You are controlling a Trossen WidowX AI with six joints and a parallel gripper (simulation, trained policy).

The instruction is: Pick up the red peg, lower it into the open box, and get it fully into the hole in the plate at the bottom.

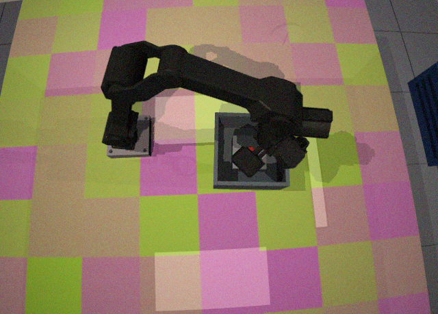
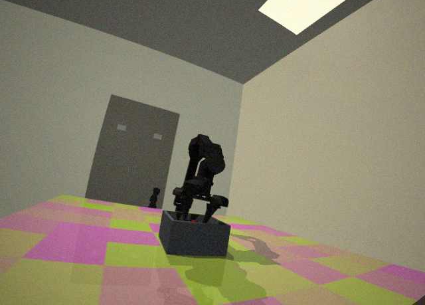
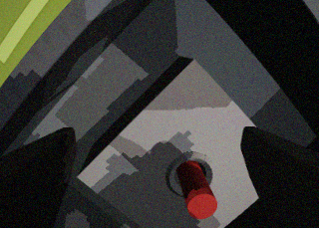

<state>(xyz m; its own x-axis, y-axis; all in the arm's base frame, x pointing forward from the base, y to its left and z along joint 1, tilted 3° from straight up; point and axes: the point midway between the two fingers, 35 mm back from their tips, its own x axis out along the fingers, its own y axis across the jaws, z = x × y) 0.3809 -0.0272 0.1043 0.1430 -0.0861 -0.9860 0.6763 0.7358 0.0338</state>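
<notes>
Right now the red peg is 4 cm below my gripper tip, 4 cm behind it and 1 cm to the left of it. The rest, counted from my gripper tip: light grey plate (4 cm below, 4 cm behind, 1 cm to the left); then dark grey box (6 cm below, 4 cm behind, 1 cm to the left).
</notes>
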